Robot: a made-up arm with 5 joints. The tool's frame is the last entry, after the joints.
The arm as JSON. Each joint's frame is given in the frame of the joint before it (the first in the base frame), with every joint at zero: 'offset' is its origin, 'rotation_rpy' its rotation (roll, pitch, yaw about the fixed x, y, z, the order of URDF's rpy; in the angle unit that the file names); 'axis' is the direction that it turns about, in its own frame. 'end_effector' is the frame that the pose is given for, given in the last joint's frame.
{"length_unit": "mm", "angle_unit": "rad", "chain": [
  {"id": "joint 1", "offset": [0.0, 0.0, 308.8], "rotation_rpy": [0.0, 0.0, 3.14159], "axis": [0.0, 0.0, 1.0]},
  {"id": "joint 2", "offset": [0.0, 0.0, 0.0], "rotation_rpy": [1.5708, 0.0, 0.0], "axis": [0.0, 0.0, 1.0]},
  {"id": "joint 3", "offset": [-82.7, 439.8, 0.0], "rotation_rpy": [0.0, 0.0, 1.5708], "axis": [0.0, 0.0, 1.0]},
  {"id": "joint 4", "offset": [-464.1, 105.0, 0.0], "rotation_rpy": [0.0, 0.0, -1.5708], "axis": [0.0, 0.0, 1.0]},
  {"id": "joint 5", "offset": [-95.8, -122.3, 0.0], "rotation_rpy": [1.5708, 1.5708, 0.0], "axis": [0.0, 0.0, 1.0]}
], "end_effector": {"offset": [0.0, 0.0, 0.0], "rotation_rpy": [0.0, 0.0, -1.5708]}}
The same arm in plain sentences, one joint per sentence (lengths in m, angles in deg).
The arm has five revolute joints in a row. What follows holds with every joint at zero, and every direction is one of the base frame's.
Joint 1 is mounted 0.3088 m along +z from the base frame's origin and turns about +z.
Joint 2 is mounted at the same point as joint 1 and turns about +y.
Joint 3 is mounted 0.0827 m along +x and 0.4398 m along +z from joint 2 and turns about +y.
Joint 4 is mounted 0.105 m along +x and 0.4641 m along -z from joint 3 and turns about +y.
Joint 5 is mounted 0.0958 m along +x and 0.1223 m along -z from joint 4 and turns about -z.
The tool frame, which is the frame that the pose is given for, is mounted at the same point as joint 5; its axes are the base frame's turned by roll 180, pitch 0 and yaw 0 deg (as in URDF: about the fixed x, then y, then z).

